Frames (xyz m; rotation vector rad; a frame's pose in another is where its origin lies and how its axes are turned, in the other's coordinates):
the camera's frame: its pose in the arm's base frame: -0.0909 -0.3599 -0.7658 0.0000 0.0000 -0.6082
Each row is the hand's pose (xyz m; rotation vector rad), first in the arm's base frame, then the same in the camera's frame.
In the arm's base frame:
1: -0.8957 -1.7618 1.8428 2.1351 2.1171 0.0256
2: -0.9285 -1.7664 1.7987 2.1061 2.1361 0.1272
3: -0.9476 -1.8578 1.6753 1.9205 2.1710 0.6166
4: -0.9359 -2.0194 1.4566 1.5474 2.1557 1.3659
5: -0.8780 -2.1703 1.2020 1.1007 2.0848 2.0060
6: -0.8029 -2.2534 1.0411 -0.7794 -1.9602 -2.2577
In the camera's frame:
1: 0.1406 -1.6104 2.6086 1.4080 2.6683 0.0854
2: 0.1163 -1.6329 2.5645 1.3830 2.6943 0.1858
3: 0.1528 -1.7188 2.4411 1.2306 2.7545 0.6948
4: 0.2548 -1.8447 2.2224 -0.8393 -2.5454 -1.3874
5: 0.3885 -1.9355 1.9678 -0.3904 -2.1254 -1.7740
6: 0.4976 -1.9608 1.8069 -0.1385 -1.8594 -1.8828

